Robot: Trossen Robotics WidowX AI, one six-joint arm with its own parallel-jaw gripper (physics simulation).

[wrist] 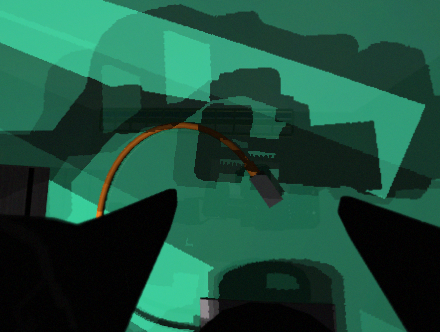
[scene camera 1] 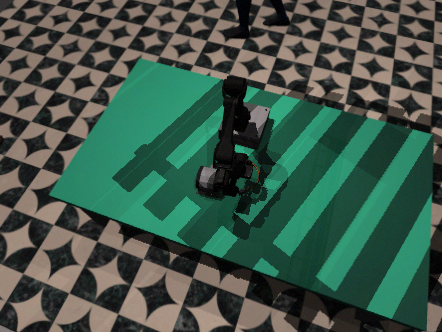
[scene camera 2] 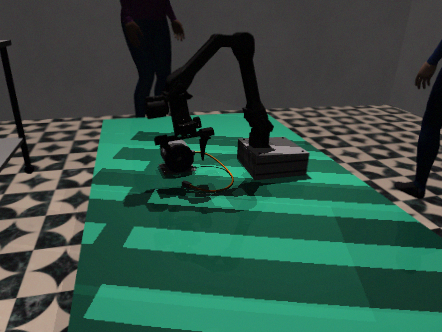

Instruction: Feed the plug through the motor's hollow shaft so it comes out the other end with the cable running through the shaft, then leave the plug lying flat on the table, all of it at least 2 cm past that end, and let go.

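Frame: origin at the arm's base, x back, y up, z left, level; centimetres.
Seen in the pictures: gripper, between the fingertips: [wrist: 256, 200] [scene camera 1: 241, 182] [scene camera 2: 188, 163]; arm's base, origin of its link: [scene camera 1: 239, 125] [scene camera 2: 259, 145].
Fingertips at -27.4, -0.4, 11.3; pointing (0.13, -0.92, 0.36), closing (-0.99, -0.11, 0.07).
Observation:
Offsets run from my fingertips to a thing's top centre, as dx, dy, dz. Level surfaces: height alone.
The motor @(-2.3, +2.1, -14.5) [scene camera 1: 206, 180] [scene camera 2: 177, 156] is a dark cylinder with a grey housing; part of it shows at the bottom of the wrist view [wrist: 267, 317]. My gripper [scene camera 2: 182, 154] [wrist: 256, 200] is open and empty, its spread fingers low over the motor's end. The small grey plug @(-0.9, -6.7, +0.4) [scene camera 2: 187, 185] [wrist: 267, 190] appears to lie on the table in front of the motor, apart from the fingers. The orange cable [scene camera 1: 259, 175] [scene camera 2: 232, 176] [wrist: 117, 165] arcs from the plug around to the motor's side, passing behind one finger in the wrist view. The shaft's inside and the cable's path there are hidden.
The grey robot base [scene camera 1: 257, 122] [scene camera 2: 280, 159] [wrist: 22, 192] stands on the green table @(dy -8.1) [scene camera 1: 125, 95] [scene camera 2: 230, 280] near the motor. Dark shadow bands cross the table. People stand beyond it, and a dark-legged stand [scene camera 2: 15, 107] is at the left.

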